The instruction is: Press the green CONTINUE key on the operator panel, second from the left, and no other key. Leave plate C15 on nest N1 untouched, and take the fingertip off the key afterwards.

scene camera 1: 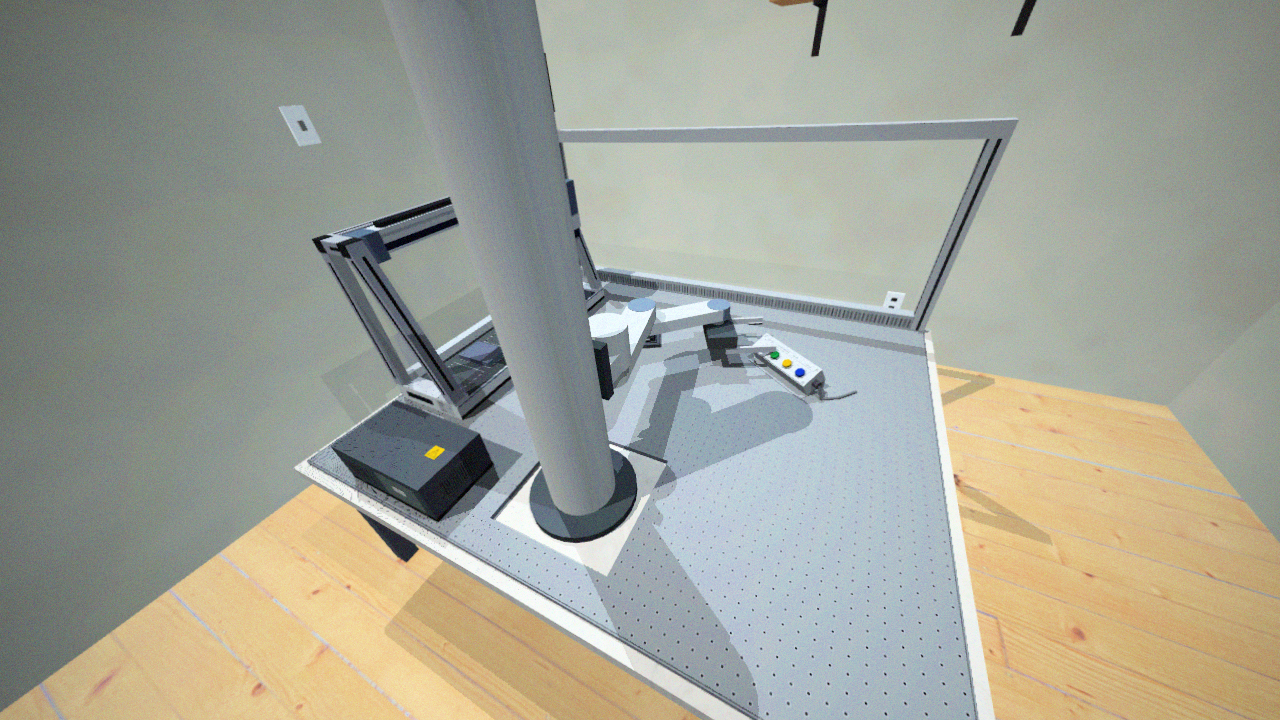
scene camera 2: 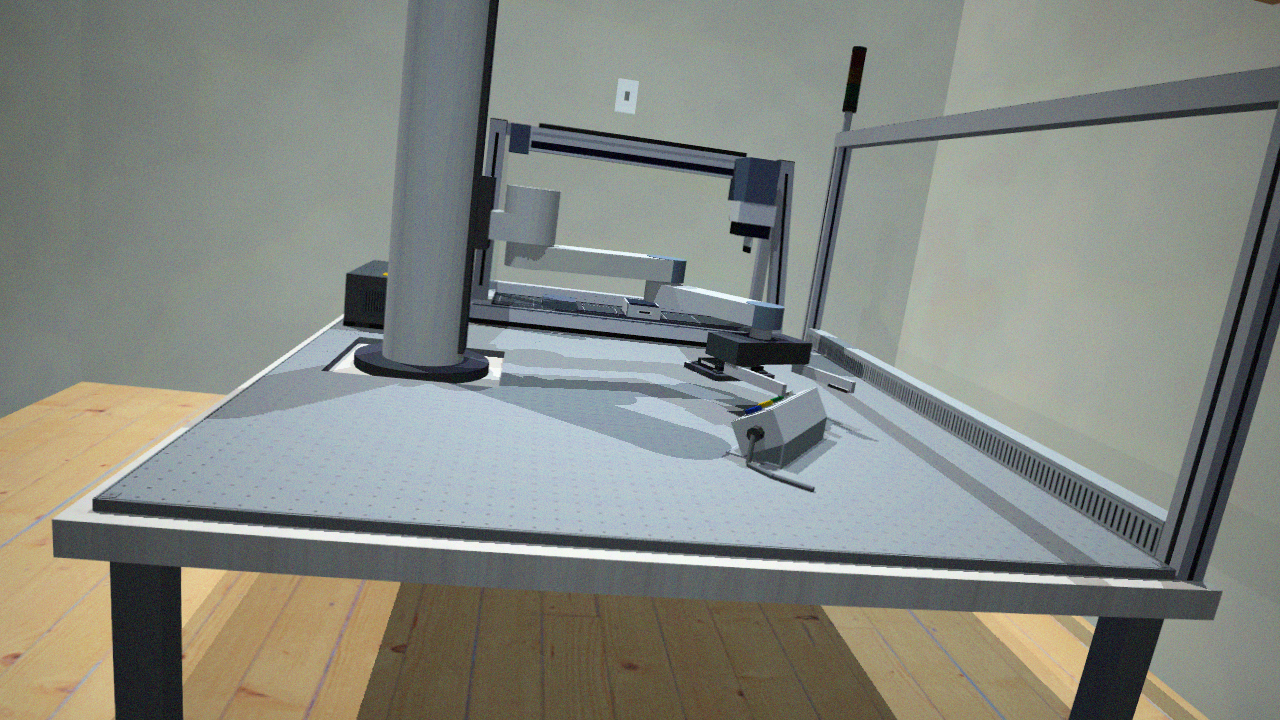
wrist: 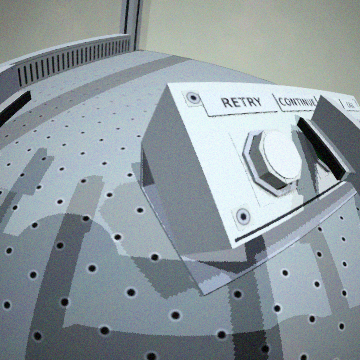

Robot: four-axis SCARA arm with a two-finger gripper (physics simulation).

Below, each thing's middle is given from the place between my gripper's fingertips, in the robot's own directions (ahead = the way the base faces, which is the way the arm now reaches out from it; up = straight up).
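White RETRY button (wrist: 275,158): 20 mm below my hand, 60 mm behind.
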